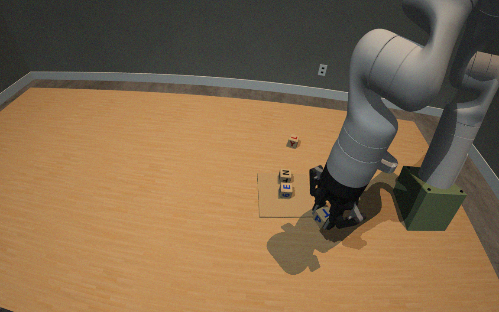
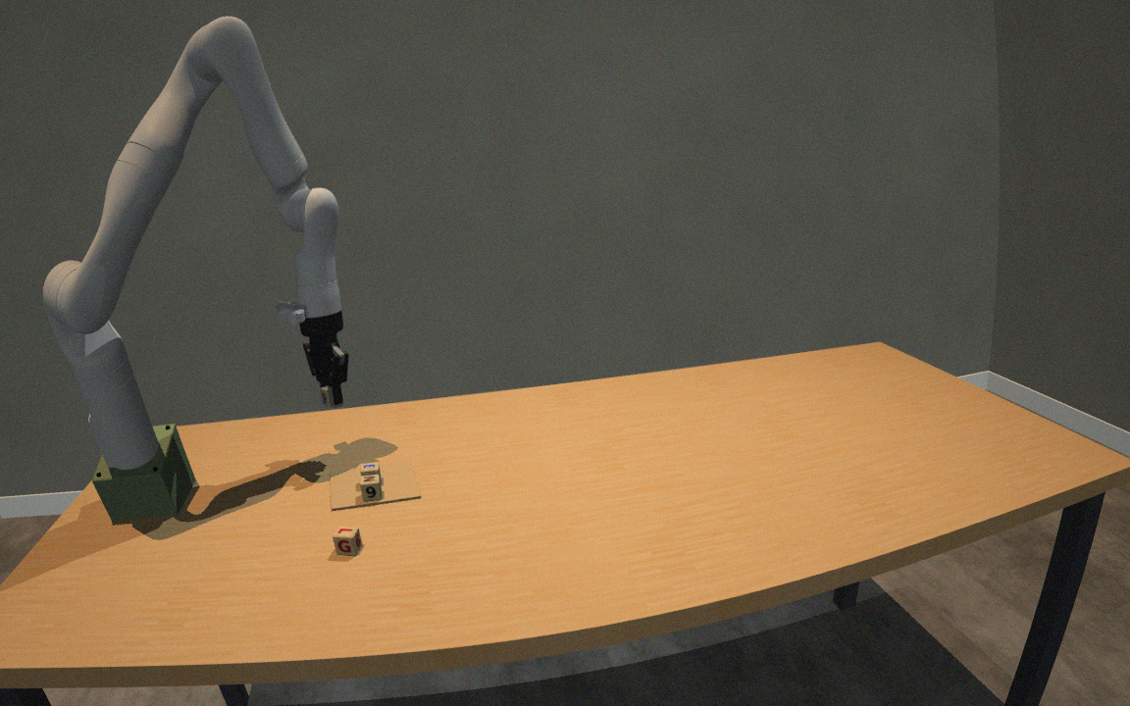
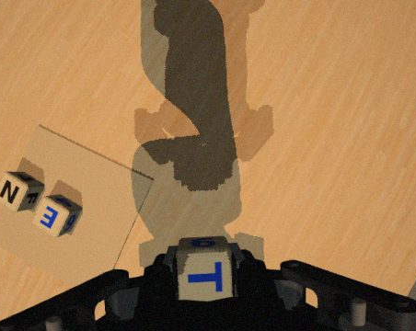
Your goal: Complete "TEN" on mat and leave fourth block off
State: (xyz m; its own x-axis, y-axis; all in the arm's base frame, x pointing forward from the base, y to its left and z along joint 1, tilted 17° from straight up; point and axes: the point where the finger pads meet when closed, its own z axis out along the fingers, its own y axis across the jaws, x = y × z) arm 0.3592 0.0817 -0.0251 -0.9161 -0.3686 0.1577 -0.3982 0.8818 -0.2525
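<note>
My hand is 40 mm short of the E block, 140 mm to the left of it and 100 mm above it. Also, from my hand: N block 30 mm ahead, 190 mm to the right, 100 mm below; then tan mat 40 mm ahead, 140 mm to the right, 120 mm below.
</note>
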